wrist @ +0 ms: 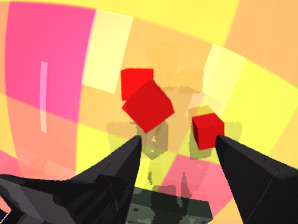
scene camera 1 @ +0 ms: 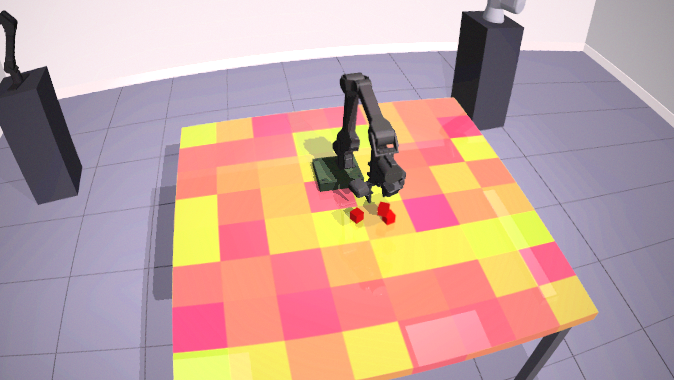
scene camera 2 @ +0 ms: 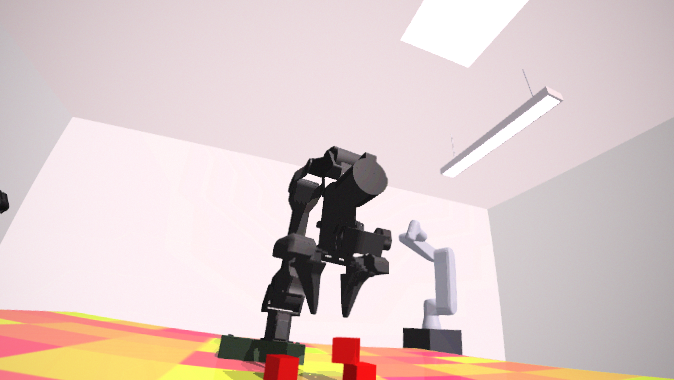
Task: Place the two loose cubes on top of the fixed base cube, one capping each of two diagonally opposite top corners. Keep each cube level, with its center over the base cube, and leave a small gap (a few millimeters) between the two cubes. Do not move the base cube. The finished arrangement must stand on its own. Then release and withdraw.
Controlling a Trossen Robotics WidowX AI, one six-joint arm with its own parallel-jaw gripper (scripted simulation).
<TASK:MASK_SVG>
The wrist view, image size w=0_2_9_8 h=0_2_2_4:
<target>my gripper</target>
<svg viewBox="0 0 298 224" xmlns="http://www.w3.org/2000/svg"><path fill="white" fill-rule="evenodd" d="M142 136L133 136L132 139L118 147L116 151L104 157L104 160L98 161L96 165L92 165L89 169L85 169L84 172L80 172L77 176L73 176L68 180L29 179L29 177L27 179L27 177L13 176L11 173L9 175L0 173L0 196L5 201L5 204L11 208L11 212L5 216L4 221L0 222L0 224L125 224L130 201L132 201L134 184L136 184L138 171L140 171ZM218 135L216 139L217 156L220 157L218 161L220 161L223 175L226 176L225 179L227 184L229 184L230 192L233 194L235 205L237 205L238 212L241 214L243 224L298 224L298 169L279 163L273 157L265 156L263 153L259 153L245 144L238 143L237 140L231 140L226 135Z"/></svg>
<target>cube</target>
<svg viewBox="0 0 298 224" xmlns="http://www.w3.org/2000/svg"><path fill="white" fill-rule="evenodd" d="M152 77L149 77L145 84L142 84L136 92L132 93L128 100L125 101L124 107L122 107L140 125L140 128L145 133L152 131L154 127L157 127L158 124L161 124L162 121L168 119L174 113L172 101L162 92L162 89L158 87Z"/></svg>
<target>cube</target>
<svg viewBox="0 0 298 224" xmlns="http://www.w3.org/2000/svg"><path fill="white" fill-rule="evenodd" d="M216 113L192 117L193 136L198 145L198 151L200 149L216 148L217 136L225 135L225 123Z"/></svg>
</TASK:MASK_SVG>
